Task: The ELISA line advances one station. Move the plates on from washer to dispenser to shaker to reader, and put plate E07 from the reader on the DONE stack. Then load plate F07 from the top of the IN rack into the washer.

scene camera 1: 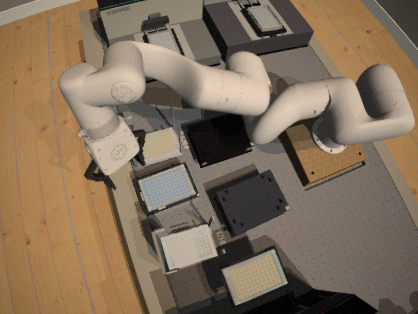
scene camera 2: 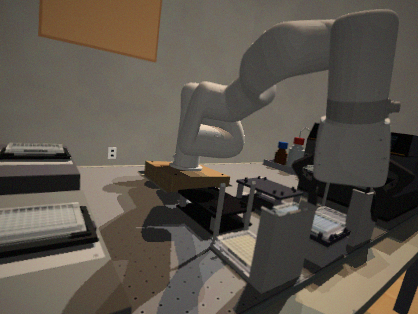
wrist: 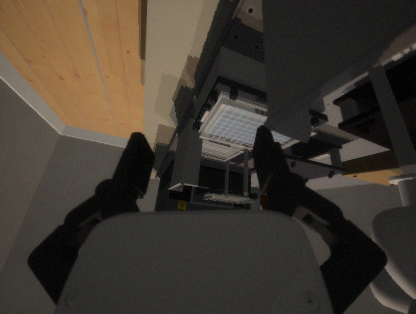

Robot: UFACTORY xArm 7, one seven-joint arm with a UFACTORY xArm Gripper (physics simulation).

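Seen in the pictures: gripper, fingertip midpoint: (scene camera 1: 127, 174) (scene camera 2: 342, 211) (wrist: 201, 141); arm's base, origin of the base link: (scene camera 2: 185, 167).
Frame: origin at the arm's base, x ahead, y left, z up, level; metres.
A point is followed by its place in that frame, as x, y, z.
My gripper (scene camera 1: 129, 174) {0.599, -0.061, 0.079} (scene camera 2: 341, 194) (wrist: 201, 141) {0.599, -0.061, 0.079} is open and empty, its fingers wide apart, above the bench edge beside the DONE stack. A yellow plate (scene camera 1: 161, 145) {0.491, -0.150, -0.016} (scene camera 2: 241, 248) {0.492, -0.177, -0.018} lies low in the DONE stack, behind a grey upright panel (scene camera 2: 280, 250) {0.576, -0.187, 0.028}. A blue plate (scene camera 1: 167, 187) {0.516, -0.013, 0.025} (scene camera 2: 327, 222) {0.556, -0.006, 0.029} (wrist: 235, 122) {0.549, -0.025, 0.026} sits in a black nest next to it. A clear plate (scene camera 1: 189, 248) {0.517, 0.149, -0.004} is on top of the IN rack. Another yellow plate (scene camera 1: 255, 276) {0.407, 0.267, 0.088} sits on a dark device. Clear plates (scene camera 1: 162, 41) {0.380, -0.492, 0.041} (scene camera 1: 265, 18) {0.007, -0.465, 0.071} sit on two instruments. Plate codes are unreadable.
A black platform (scene camera 1: 220, 142) {0.335, -0.091, 0.007} and a dark grey platform (scene camera 1: 251, 201) {0.327, 0.097, 0.022} (scene camera 2: 270, 187) {0.334, 0.089, 0.022} stand between the plate row and the arm's wooden base (scene camera 1: 325, 165) {0.064, 0.081, -0.002} (scene camera 2: 162, 175) {0.060, -0.127, -0.008}. Thin posts (scene camera 2: 219, 215) {0.441, -0.195, 0.027} rise beside the DONE stack. Bottles (scene camera 2: 282, 154) {-0.056, 0.674, 0.039} stand at the back.
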